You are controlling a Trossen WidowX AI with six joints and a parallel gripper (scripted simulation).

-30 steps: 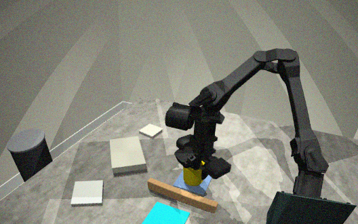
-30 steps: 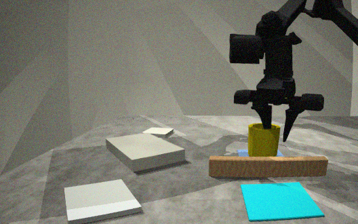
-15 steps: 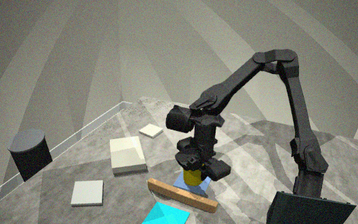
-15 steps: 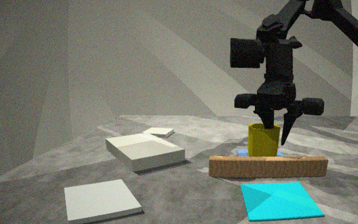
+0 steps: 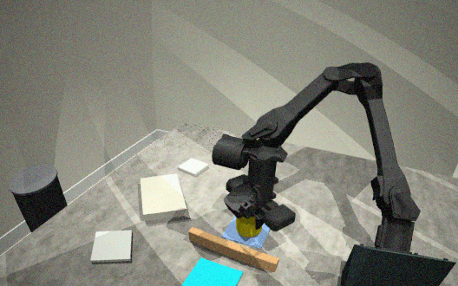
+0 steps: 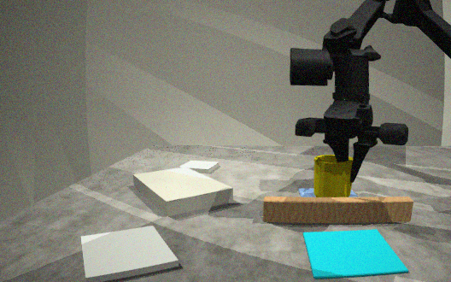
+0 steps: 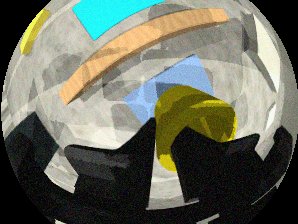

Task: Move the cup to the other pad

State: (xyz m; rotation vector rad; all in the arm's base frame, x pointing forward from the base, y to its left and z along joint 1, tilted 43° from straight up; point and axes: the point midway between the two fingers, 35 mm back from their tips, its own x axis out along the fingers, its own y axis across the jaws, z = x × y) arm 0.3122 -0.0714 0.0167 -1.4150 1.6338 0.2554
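Right now the light blue pad is 3 cm ahead of my gripper tip, 2 cm to the right of it and 5 cm below it. Also, from my gripper tip: cyan pad 3 cm ahead, 17 cm to the left, 5 cm below; then yellow cup 2 cm ahead, 2 cm to the right; then wooden bar 3 cm ahead, 8 cm to the left, 3 cm below.
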